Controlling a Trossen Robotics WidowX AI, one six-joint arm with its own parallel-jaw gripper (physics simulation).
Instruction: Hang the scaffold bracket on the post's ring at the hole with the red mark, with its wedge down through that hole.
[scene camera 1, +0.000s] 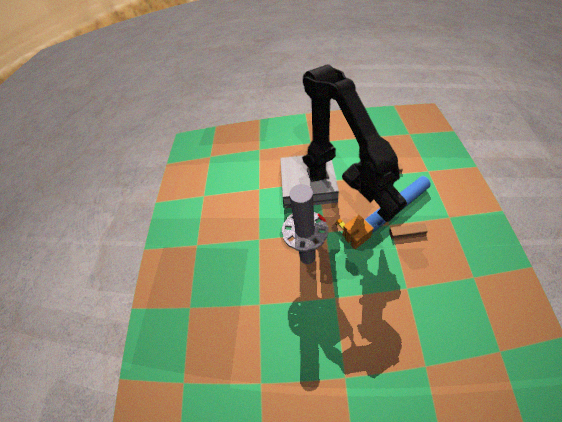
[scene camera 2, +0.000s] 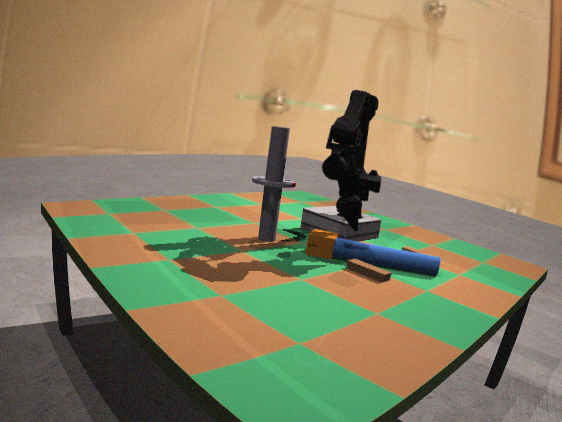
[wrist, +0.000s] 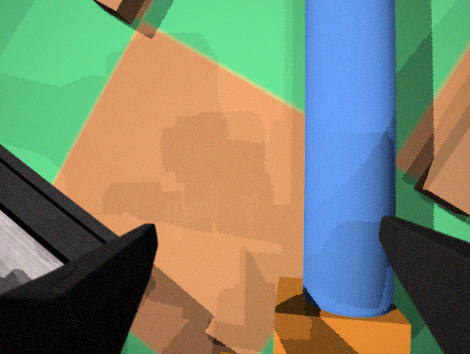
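The scaffold bracket lies on the table. Its blue tube (scene camera 1: 416, 190) (scene camera 2: 390, 256) (wrist: 350, 125) points away from the post, and its orange head (scene camera 1: 356, 232) (scene camera 2: 321, 244) (wrist: 370, 337) is at the end nearer the post. A yellow wedge (scene camera 1: 341, 224) shows beside the head. My gripper (scene camera 1: 382, 218) (scene camera 2: 355, 228) (wrist: 267, 230) is open and empty above the tube near the head; in the wrist view the tube is close to the right fingertip. The grey post (scene camera 1: 302, 210) (scene camera 2: 270, 215) stands upright with its holed ring (scene camera 1: 296, 244) (scene camera 2: 257, 180). The red mark (scene camera 1: 321, 217) (scene camera 2: 293, 184) is on the ring's bracket side.
A brown block (scene camera 1: 409, 233) (scene camera 2: 369, 270) (wrist: 450, 165) lies on one side of the tube. Another brown block (scene camera 2: 411, 249) (wrist: 120, 7) lies on the other side. The arm's grey base (scene camera 1: 296, 175) (scene camera 2: 325, 220) stands behind the post. Everything rests on a green and orange checkered table.
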